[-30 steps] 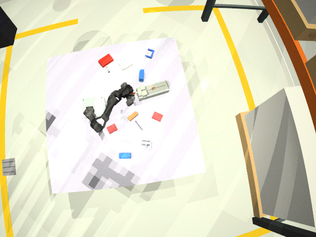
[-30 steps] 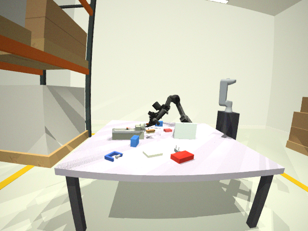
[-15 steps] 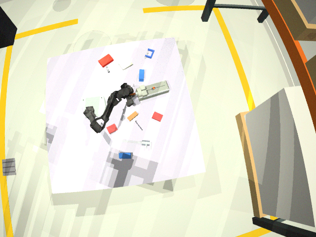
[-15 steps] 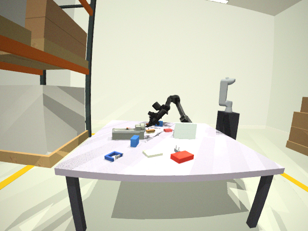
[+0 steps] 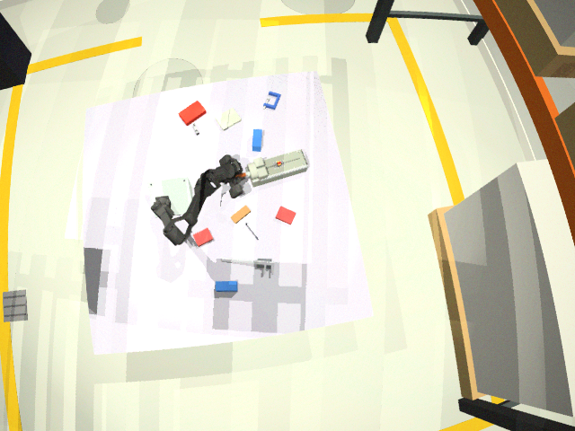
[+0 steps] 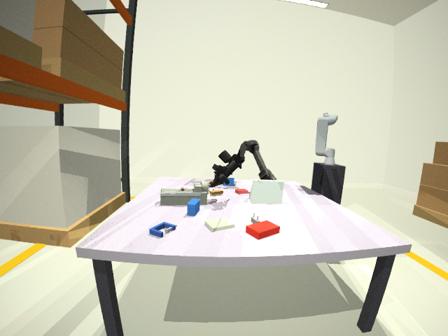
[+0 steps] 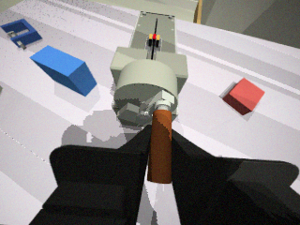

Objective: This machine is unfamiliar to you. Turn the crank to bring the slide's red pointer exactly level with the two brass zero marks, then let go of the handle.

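Now: the crank 10 mm to the left of my gripper tip and 10 mm above it. Also, from my gripper tip: red pointer 160 mm ahead, 50 mm to the left, 10 mm below; then orange-brown crank handle 20 mm behind, 20 mm above; then brown block 30 mm behind, 150 mm to the right, 80 mm below.
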